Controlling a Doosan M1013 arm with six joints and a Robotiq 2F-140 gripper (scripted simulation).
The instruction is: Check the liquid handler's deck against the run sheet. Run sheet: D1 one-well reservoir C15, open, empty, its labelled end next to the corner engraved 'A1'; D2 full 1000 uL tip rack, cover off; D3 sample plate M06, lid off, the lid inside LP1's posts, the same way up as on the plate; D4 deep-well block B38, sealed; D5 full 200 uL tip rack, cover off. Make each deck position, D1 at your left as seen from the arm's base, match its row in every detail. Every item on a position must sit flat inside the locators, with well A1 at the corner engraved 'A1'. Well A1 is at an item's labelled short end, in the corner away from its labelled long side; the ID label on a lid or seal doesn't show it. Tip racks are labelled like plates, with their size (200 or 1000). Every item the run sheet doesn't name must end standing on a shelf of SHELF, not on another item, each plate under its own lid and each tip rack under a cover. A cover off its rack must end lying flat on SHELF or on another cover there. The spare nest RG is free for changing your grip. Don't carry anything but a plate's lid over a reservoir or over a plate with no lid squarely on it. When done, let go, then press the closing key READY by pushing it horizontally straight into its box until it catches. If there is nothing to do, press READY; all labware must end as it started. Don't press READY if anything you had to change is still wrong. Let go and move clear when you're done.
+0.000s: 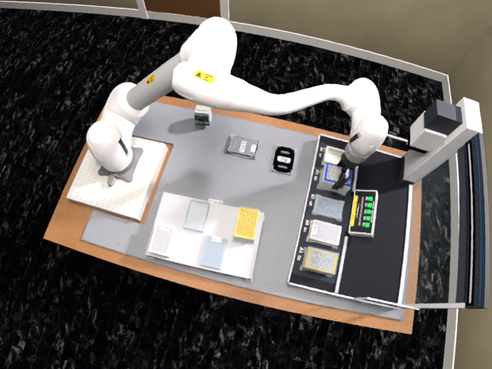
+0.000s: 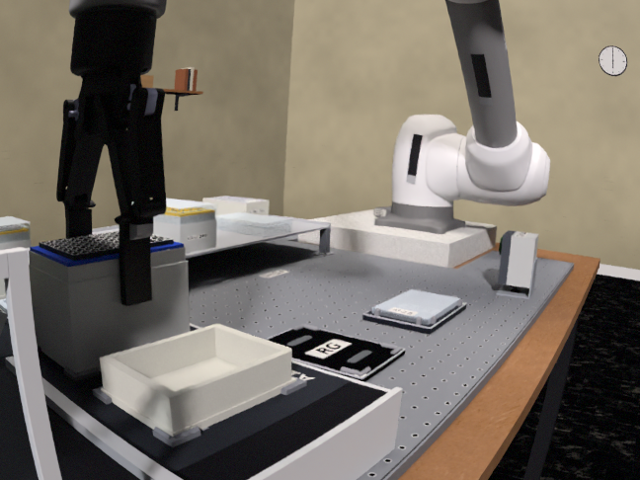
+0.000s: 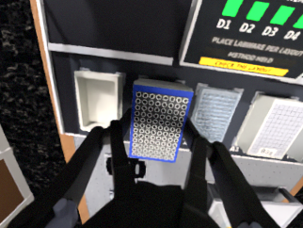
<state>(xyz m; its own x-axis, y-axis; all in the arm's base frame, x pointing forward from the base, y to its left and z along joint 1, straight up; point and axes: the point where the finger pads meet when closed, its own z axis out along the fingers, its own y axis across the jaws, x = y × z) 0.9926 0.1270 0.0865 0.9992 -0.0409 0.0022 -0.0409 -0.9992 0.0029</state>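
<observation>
My gripper is now 10 mm past the blue-rimmed tip rack, 10 mm to the left of it and 10 mm above it. The rest, counted from my hand: white reservoir (10 mm ahead, 120 mm to the left, 70 mm below); RG nest (240 mm behind, 80 mm to the left, 130 mm below); clear plate (10 mm behind, 120 mm to the right, 70 mm below).
</observation>
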